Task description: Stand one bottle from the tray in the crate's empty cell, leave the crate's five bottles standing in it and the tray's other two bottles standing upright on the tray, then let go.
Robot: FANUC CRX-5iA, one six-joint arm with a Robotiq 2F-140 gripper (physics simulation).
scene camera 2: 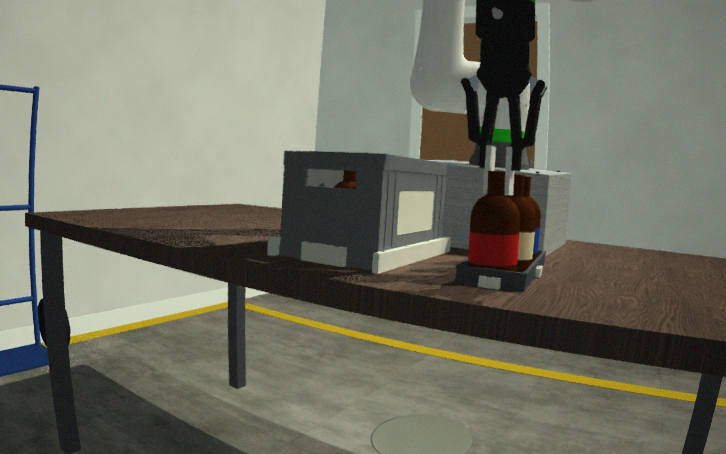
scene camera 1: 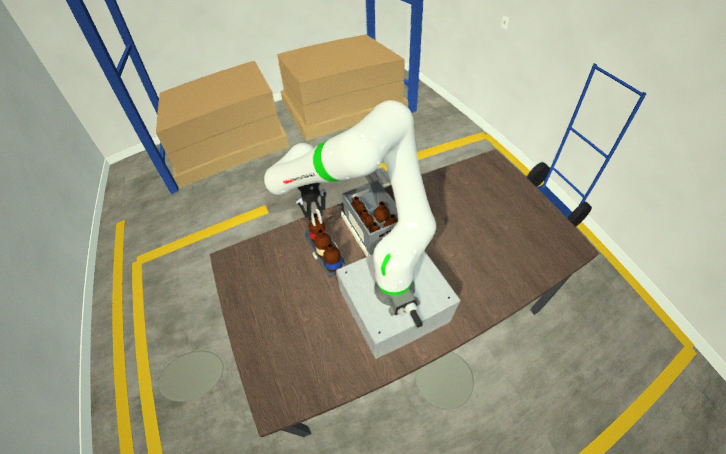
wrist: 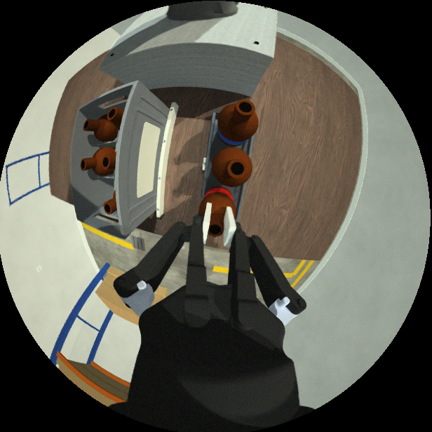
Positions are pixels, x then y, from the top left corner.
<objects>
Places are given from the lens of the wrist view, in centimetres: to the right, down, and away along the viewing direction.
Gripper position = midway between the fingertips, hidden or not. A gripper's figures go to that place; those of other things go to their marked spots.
my gripper (wrist: 217, 212): 1, -1, 21
red-banded brown bottle (wrist: 220, 197): 1, -4, 22
cream-banded bottle (wrist: 231, 166): 2, -6, 15
blue-banded bottle (wrist: 236, 122): 4, -14, 15
The marked spots on the cream-banded bottle and the red-banded brown bottle are 8 cm apart.
</objects>
